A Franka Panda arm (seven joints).
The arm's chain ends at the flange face. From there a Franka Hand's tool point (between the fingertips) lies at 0.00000 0.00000 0.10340 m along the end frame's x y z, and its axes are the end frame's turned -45 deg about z.
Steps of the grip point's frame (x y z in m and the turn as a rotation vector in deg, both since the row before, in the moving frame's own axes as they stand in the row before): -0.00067 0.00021 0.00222 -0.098 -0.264 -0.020; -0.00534 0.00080 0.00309 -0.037 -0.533 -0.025; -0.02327 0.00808 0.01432 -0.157 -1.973 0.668; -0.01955 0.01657 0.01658 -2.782 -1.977 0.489; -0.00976 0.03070 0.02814 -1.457 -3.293 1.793; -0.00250 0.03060 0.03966 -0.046 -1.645 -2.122
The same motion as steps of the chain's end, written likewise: -0.00011 0.00016 0.00222 -0.256 -0.117 -0.020; -0.00258 0.00361 0.00309 -0.403 -0.351 -0.025; -0.00841 0.01946 0.01438 -1.506 -1.284 0.668; -0.00311 0.01947 0.01676 -3.365 0.569 0.489; 0.01724 0.02259 0.02834 -3.359 -1.298 1.793; 0.02187 0.02121 0.03970 -1.196 -1.131 -2.122
